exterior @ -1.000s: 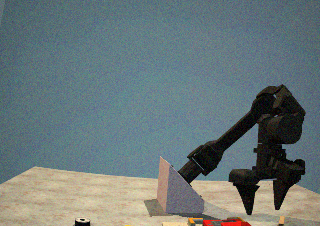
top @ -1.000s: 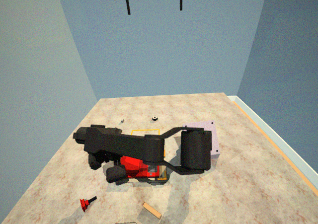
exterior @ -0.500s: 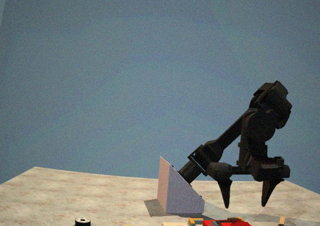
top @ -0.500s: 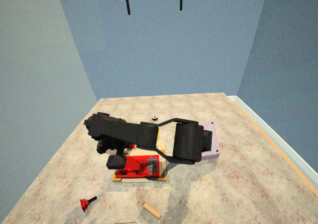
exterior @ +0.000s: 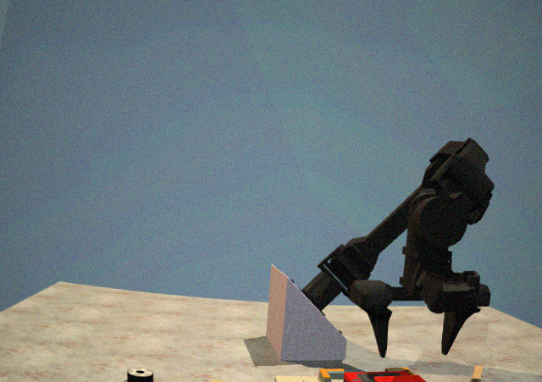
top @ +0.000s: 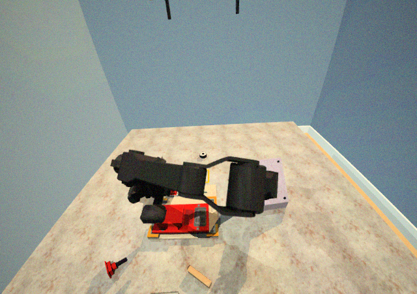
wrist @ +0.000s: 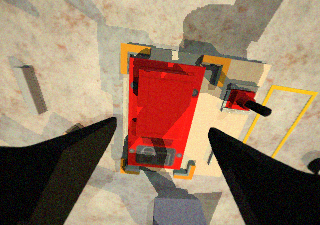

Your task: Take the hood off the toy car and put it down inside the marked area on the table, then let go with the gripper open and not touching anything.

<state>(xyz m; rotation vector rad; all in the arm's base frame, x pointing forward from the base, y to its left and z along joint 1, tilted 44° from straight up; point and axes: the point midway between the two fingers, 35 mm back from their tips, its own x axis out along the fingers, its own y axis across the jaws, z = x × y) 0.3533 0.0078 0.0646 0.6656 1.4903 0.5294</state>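
My gripper tip is now 60 mm above the hood. The rest, counted from my gripper tip: wooden block: 100 mm behind, 190 mm to the left, 80 mm below.
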